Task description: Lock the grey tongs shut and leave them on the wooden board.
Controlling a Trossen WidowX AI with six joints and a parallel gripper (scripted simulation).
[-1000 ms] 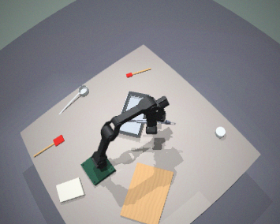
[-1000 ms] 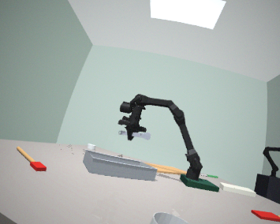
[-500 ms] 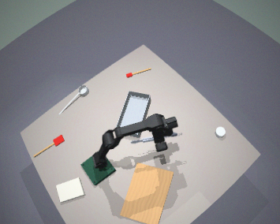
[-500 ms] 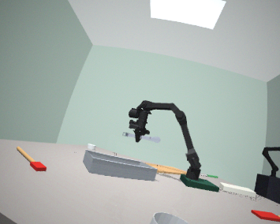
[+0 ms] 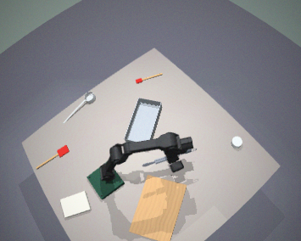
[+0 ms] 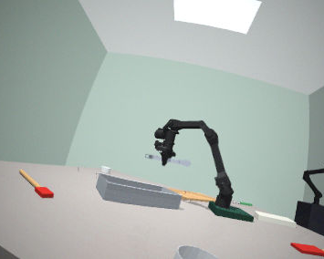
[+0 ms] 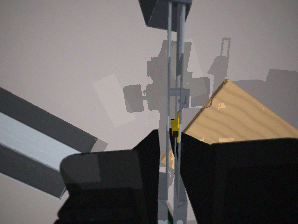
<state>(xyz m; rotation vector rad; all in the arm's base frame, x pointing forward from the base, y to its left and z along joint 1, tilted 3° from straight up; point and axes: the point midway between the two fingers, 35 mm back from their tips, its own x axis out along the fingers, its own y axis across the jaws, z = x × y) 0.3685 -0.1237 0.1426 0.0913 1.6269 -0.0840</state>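
Right now my gripper tip is 200 mm past the wooden board, 190 mm to the left of it and 150 mm above it. The rest, counted from my gripper tip: white block 640 mm behind, 140 mm below, 60 mm to the left; roasting tin 340 mm to the left, 130 mm below, 20 mm behind.
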